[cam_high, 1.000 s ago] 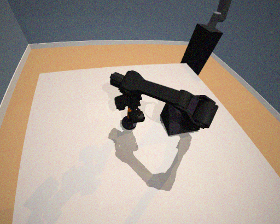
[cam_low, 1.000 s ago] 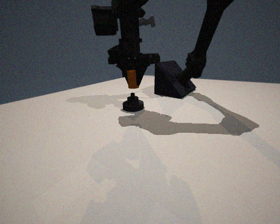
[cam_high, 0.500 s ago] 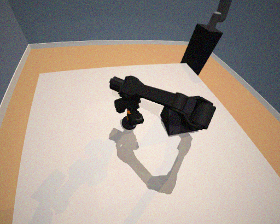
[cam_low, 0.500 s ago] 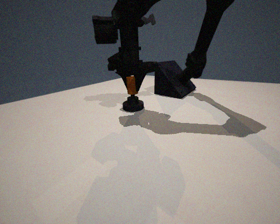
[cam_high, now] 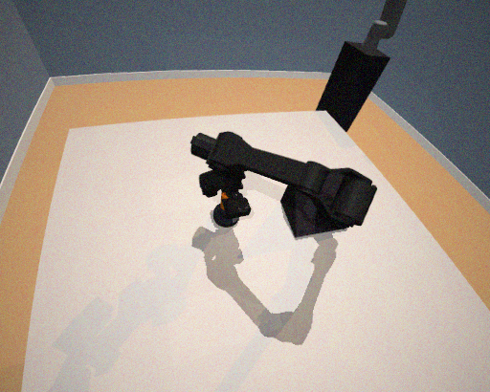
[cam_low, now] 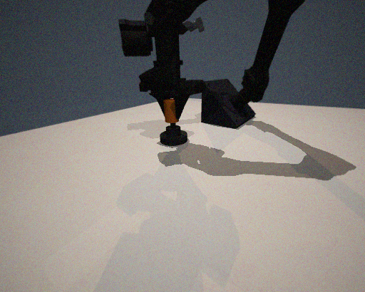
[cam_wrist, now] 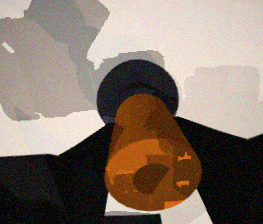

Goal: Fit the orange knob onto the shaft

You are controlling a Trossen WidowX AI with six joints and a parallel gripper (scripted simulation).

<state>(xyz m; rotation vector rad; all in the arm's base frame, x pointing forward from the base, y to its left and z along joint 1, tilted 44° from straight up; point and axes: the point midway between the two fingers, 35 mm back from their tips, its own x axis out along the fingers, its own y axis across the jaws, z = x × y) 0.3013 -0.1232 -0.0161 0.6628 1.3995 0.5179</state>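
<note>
Now: gripper tip 20 mm below the orange knob. From my gripper tip the other things lie so: round dark pedestal 40 mm below.
</note>
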